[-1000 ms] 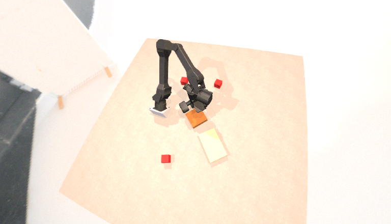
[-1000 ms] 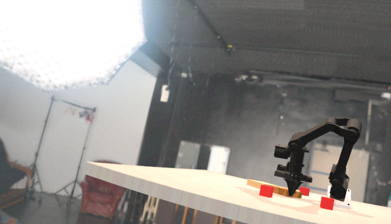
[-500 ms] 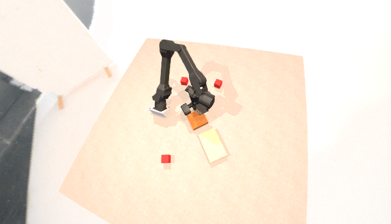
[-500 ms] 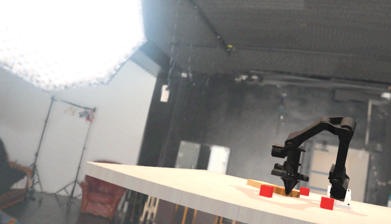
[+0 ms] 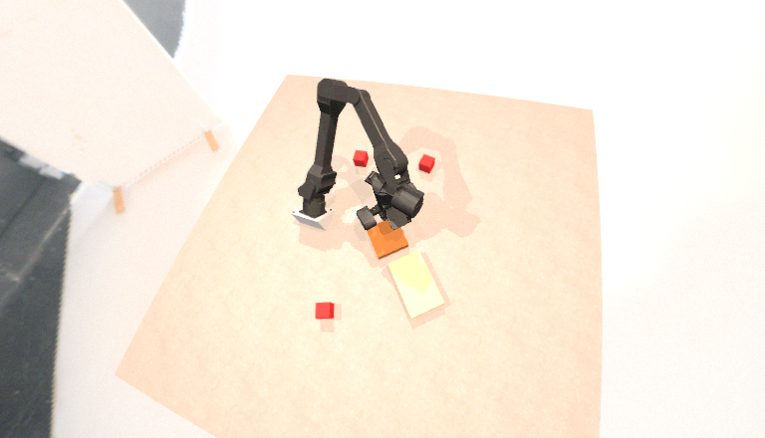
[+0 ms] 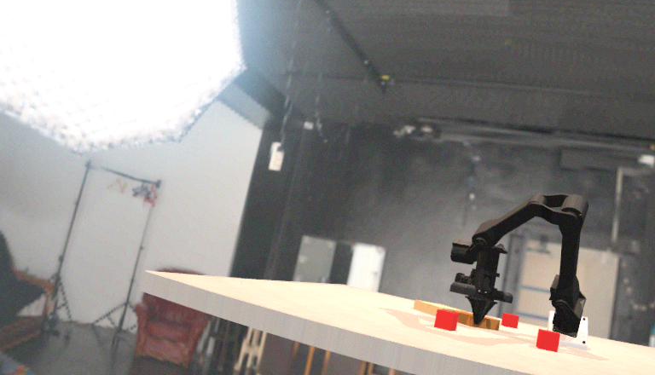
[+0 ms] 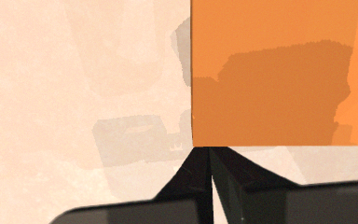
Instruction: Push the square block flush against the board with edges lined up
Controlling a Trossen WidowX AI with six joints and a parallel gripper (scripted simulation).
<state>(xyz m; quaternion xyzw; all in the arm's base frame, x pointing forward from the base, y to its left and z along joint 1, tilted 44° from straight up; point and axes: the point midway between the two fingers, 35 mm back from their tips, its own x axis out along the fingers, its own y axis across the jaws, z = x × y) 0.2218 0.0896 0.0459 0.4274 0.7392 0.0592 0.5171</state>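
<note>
Right now my gripper tip is 70 mm to the left of the orange square block, 20 mm short of it and 10 mm below it. From my gripper tip the other things lie so: pale yellow board (160 mm to the right, 150 mm ahead, 10 mm above).
</note>
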